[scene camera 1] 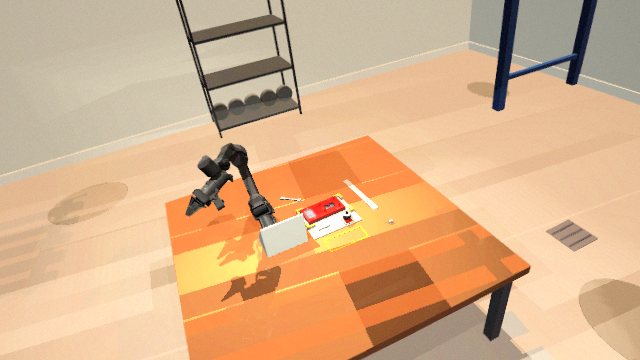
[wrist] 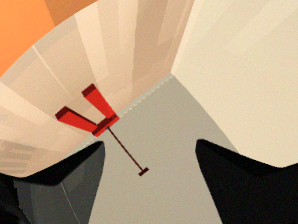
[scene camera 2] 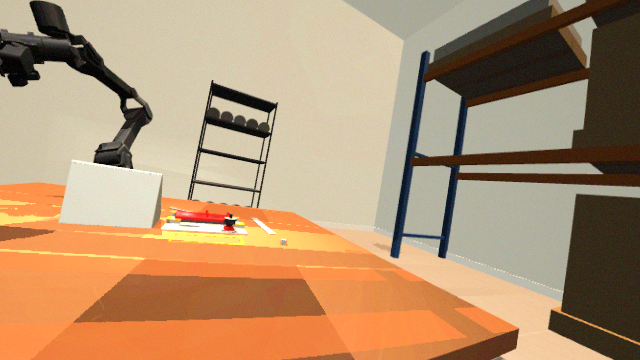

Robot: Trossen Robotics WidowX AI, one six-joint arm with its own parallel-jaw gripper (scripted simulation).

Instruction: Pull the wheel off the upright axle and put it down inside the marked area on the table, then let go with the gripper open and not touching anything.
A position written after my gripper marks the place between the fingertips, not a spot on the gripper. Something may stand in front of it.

My gripper (scene camera 1: 187, 215) is open, with nothing in its grasp.
My gripper also shows in the wrist view (wrist: 151, 147).
